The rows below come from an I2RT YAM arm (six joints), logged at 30 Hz.
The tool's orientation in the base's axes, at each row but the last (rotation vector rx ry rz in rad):
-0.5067 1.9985 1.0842
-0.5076 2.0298 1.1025
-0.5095 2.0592 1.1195
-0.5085 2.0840 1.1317
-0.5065 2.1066 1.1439
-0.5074 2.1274 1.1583
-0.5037 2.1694 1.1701
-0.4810 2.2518 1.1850
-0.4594 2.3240 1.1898
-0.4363 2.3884 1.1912
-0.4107 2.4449 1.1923
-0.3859 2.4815 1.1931
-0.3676 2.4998 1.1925
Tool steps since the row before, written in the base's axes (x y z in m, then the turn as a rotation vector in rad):
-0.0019 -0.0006 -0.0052 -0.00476 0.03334 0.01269
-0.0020 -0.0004 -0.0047 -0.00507 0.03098 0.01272
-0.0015 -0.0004 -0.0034 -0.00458 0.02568 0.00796
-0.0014 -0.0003 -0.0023 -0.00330 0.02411 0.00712
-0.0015 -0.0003 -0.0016 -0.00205 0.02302 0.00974
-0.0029 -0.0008 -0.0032 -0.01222 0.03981 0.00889
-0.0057 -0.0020 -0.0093 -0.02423 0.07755 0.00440
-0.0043 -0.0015 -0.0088 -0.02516 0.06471 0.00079
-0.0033 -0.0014 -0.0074 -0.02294 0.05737 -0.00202
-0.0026 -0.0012 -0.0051 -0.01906 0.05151 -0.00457
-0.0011 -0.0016 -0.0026 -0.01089 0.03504 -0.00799
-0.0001 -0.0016 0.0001 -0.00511 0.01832 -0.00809
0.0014 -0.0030 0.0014 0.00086 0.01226 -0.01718
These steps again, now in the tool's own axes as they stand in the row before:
0.0053 -0.0018 0.0003 -0.00642 0.02814 0.02149
0.0049 -0.0014 0.0004 -0.00627 0.02706 0.01938
0.0035 -0.0011 0.0003 -0.00300 0.02125 0.01684
0.0026 -0.0006 0.0001 -0.00324 0.01912 0.01633
0.0022 -0.0002 -0.0002 -0.00597 0.01929 0.01488
0.0043 -0.0006 -0.0005 0.00143 0.03389 0.02574
0.0106 -0.0034 0.0003 0.01180 0.05840 0.05541
0.0089 -0.0041 0.0015 0.01551 0.04955 0.04610
0.0070 -0.0040 0.0017 0.01580 0.04246 0.04207
0.0049 -0.0029 0.0011 0.01427 0.03556 0.03961
0.0023 -0.0023 0.0000 0.01014 0.01998 0.03014
0.0002 -0.0009 -0.0013 0.00646 0.00751 0.01814
-0.0016 -0.0014 -0.0029 0.00531 -0.00477 0.01988

